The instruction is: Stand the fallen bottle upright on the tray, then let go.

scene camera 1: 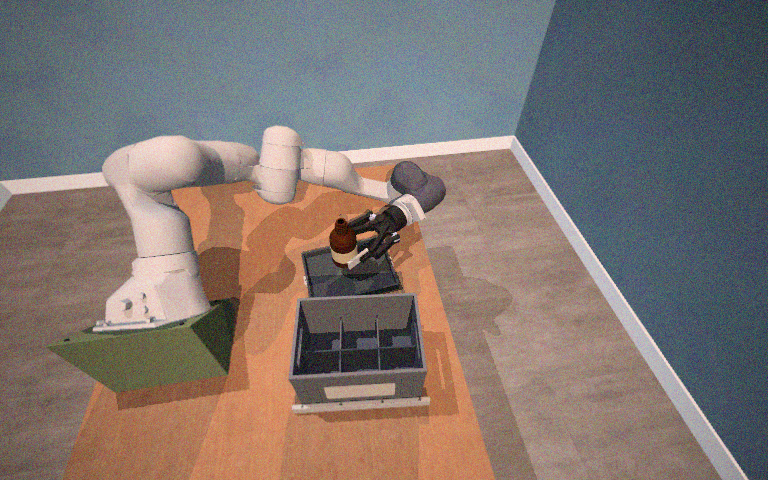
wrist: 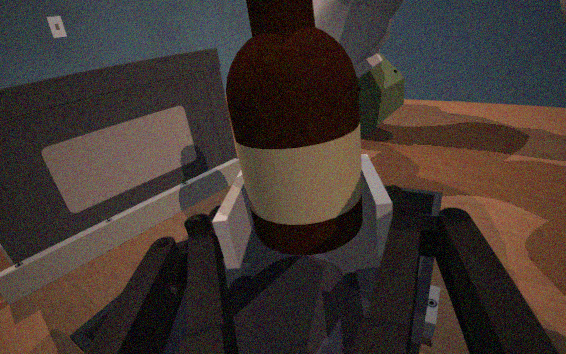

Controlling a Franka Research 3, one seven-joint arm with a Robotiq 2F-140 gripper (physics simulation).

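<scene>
The brown bottle [scene camera 1: 342, 240] [wrist: 295, 100] with a cream label stands about upright over the dark tray [scene camera 1: 323, 284], its neck up. Its base is at the tray's surface or very close to it; the frames do not show clearly whether it touches. My gripper [scene camera 1: 355, 243] [wrist: 305, 181] reaches in from the right in the scene view and is shut on the bottle. In the wrist view its two pale pads stand on either side of the bottle's label and lower part.
A grey crate [scene camera 1: 311, 389] [wrist: 207, 85] with several compartments stands in front of the tray in the scene view, close to it. The green robot base block [scene camera 1: 169, 362] [wrist: 392, 95] is at the left of the wooden table [scene camera 1: 254, 430].
</scene>
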